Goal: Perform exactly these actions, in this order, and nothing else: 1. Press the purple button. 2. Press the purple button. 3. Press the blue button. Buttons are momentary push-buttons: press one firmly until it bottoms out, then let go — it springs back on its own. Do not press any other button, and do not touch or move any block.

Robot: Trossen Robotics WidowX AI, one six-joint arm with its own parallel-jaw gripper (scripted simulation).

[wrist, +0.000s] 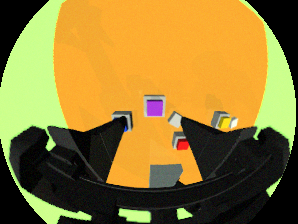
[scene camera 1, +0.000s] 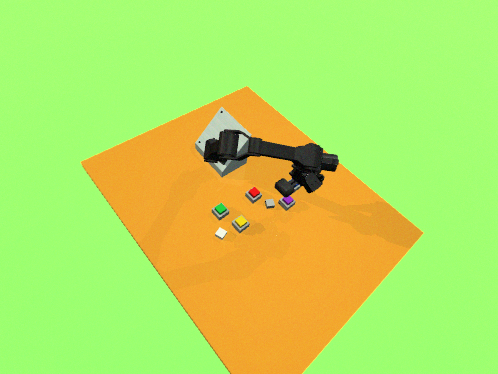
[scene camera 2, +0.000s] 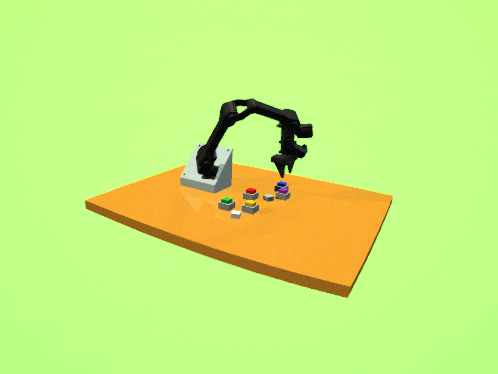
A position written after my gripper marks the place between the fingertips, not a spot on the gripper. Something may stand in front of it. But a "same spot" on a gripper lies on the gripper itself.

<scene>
my gripper: wrist 153,119; scene camera 1; scene camera 2
same spot on my gripper: [scene camera 1: 311,180] = [scene camera 2: 298,147]
</scene>
